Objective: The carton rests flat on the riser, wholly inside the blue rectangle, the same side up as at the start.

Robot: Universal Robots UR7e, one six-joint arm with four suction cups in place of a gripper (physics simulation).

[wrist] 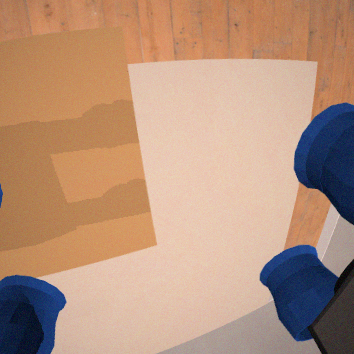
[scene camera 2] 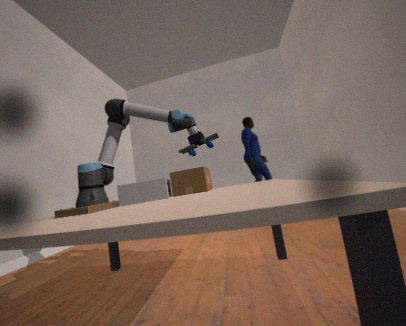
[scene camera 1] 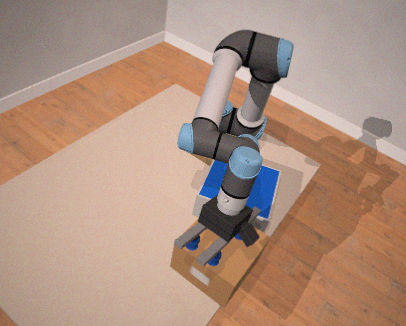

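The brown cardboard carton (scene camera 1: pixel 237 262) (scene camera 2: pixel 190 181) (wrist: pixel 75 100) stands flat on the table, in front of the riser and off it. A pale label (scene camera 1: pixel 200 275) shows on its side facing scene camera 1. The grey riser (scene camera 1: pixel 204 206) (scene camera 2: pixel 142 191) has a blue rectangle (scene camera 1: pixel 266 189) on top, partly hidden behind the arm in scene camera 1. Whether carton and riser touch is unclear. My gripper (scene camera 1: pixel 215 246) (scene camera 2: pixel 201 148) is open and holds nothing. Its suction cups hang above the carton, with a clear gap seen in scene camera 2.
The beige table (scene camera 1: pixel 100 200) (scene camera 2: pixel 260 197) (wrist: pixel 215 175) carries everything, and its edge lies close beside the carton. The arm's base stands on a wooden board (scene camera 2: pixel 75 212) behind the riser. A person in blue (scene camera 2: pixel 252 145) stands beyond the table.
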